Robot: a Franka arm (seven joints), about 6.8 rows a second.
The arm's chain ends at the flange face. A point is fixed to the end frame.
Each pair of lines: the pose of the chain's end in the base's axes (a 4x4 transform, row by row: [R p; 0 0 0 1], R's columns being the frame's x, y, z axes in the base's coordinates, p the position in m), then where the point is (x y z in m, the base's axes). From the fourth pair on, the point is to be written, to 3 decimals.
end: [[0.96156 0.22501 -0.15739 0.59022], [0.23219 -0.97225 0.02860 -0.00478], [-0.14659 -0.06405 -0.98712 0.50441], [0 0 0 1]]
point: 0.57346 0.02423 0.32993
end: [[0.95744 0.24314 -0.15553 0.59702], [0.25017 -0.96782 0.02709 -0.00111], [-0.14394 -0.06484 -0.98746 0.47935], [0 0 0 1]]
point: 0.58015 0.02783 0.30487
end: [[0.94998 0.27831 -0.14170 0.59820], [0.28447 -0.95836 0.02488 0.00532], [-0.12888 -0.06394 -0.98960 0.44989], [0 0 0 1]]
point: 0.58290 0.03423 0.27526
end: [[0.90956 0.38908 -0.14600 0.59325], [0.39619 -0.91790 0.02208 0.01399], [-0.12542 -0.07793 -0.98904 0.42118], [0 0 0 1]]
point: 0.574 0.043 0.247
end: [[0.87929 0.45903 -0.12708 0.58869], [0.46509 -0.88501 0.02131 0.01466], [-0.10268 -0.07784 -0.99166 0.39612], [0 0 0 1]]
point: 0.571 0.044 0.222
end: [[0.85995 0.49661 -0.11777 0.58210], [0.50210 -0.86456 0.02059 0.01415], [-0.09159 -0.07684 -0.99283 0.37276], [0 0 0 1]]
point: 0.565 0.044 0.198
